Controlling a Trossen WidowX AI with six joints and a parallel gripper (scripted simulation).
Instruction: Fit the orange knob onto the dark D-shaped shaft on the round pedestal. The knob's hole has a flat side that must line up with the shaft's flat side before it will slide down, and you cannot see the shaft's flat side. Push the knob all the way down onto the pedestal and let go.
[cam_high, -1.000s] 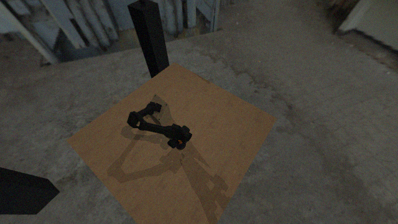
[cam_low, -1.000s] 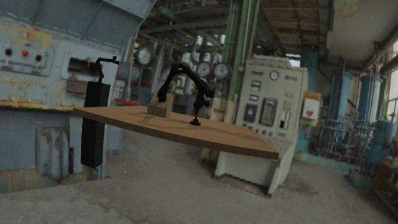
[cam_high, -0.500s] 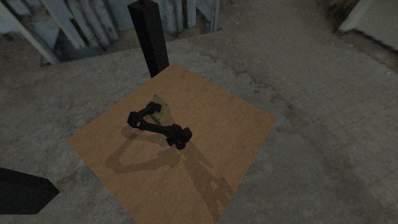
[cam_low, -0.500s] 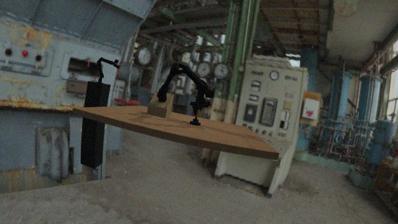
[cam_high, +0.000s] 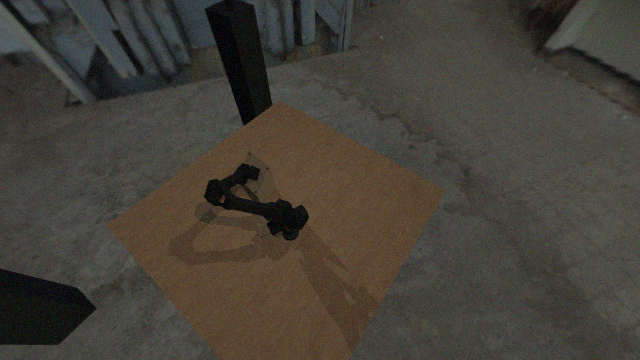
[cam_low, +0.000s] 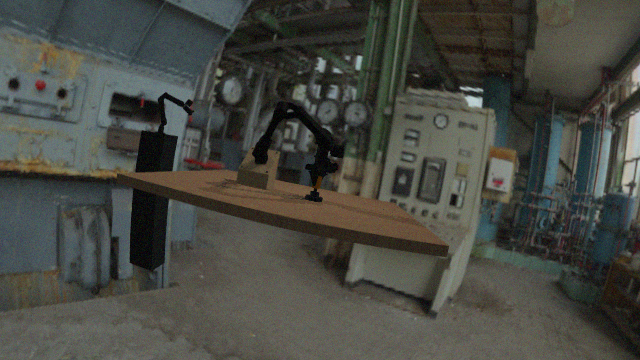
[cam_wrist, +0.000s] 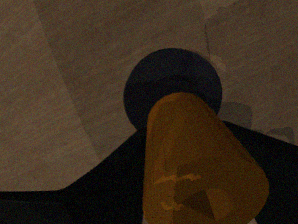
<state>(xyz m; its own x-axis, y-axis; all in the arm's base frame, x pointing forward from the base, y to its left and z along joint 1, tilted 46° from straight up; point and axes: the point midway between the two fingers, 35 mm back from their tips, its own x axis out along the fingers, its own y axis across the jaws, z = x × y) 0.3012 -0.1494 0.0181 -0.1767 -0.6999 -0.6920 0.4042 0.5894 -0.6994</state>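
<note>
Now: the orange knob 2 cm above my gripper tip. From my gripper tip the other things lie so: dark round pedestal 4 cm below.
</note>
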